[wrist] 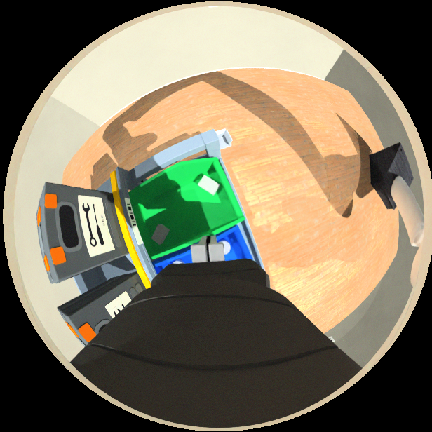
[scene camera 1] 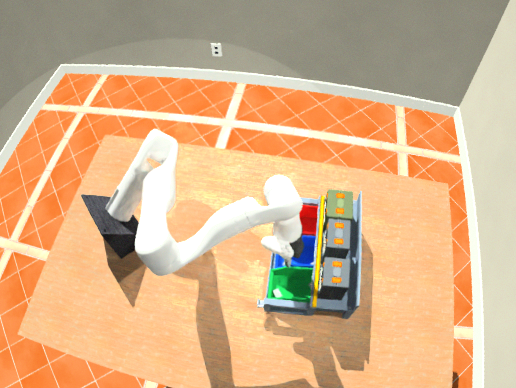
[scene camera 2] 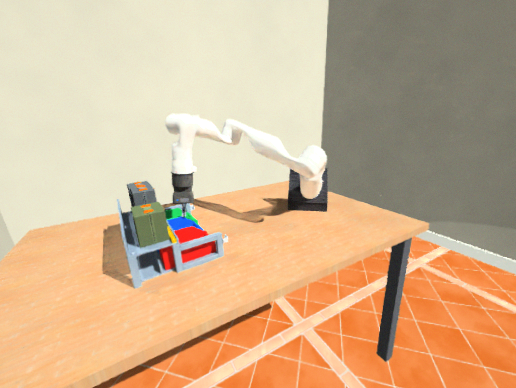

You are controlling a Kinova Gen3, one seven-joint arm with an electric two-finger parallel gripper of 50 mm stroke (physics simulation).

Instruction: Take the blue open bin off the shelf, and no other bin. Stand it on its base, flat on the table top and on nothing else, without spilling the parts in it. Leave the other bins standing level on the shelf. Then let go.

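Where they show: gripper, between the fingertips: (scene camera 1: 288, 263) (scene camera 2: 184, 215); arm's base, origin of its link: (scene camera 1: 118, 212) (scene camera 2: 310, 190).
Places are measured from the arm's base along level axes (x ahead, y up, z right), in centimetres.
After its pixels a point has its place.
The blue open bin (scene camera 1: 306, 248) {x 62.5, y -8.7, z -16.6 cm} (scene camera 2: 182, 222) {x 60.6, y -4.0, z -6.9 cm} (wrist: 235, 241) sits in the middle slot of the shelf's (scene camera 1: 357, 250) {x 78.3, y 3.5, z -16.1 cm} (scene camera 2: 124, 233) {x 74.0, y 5.7, z -31.3 cm} (wrist: 193, 144) front row, between the green bin (scene camera 1: 291, 283) {x 62.4, y -8.7, z -3.1 cm} (scene camera 2: 172, 212) {x 64.7, y -2.9, z 3.3 cm} (wrist: 181, 201) and the red bin (scene camera 1: 309, 219) {x 59.7, y -8.7, z -27.3 cm} (scene camera 2: 191, 234) {x 57.5, y -4.5, z -17.8 cm}. My gripper (scene camera 1: 287, 262) {x 59.7, y -1.4, z -6.4 cm} (scene camera 2: 182, 205) (wrist: 207, 252) points straight down at the blue bin's edge beside the green bin. Its fingers are pressed together and I see nothing between them. My wrist hides most of the blue bin. Small loose parts lie in the green bin.
Three closed cases stand in the shelf's back row: an olive one (scene camera 1: 339, 203) {x 68.2, y 10.3, z -25.6 cm} (scene camera 2: 147, 223) {x 68.1, y 7.4, z -30.8 cm} and two grey ones (scene camera 1: 337, 238) {x 71.1, y 13.7, z -12.5 cm} (scene camera 1: 335, 277) {x 74.3, y 12.7, z -1.8 cm} (wrist: 76, 229). A yellow bar (scene camera 1: 319, 250) {x 67.2, y 1.6, z -12.8 cm} runs between the rows. My black base (scene camera 1: 112, 227) {x 4.4, y 5.1, z 7.3 cm} (scene camera 2: 308, 200) {x 2.2, y -4.2, z -2.8 cm} stands at the table's far side.
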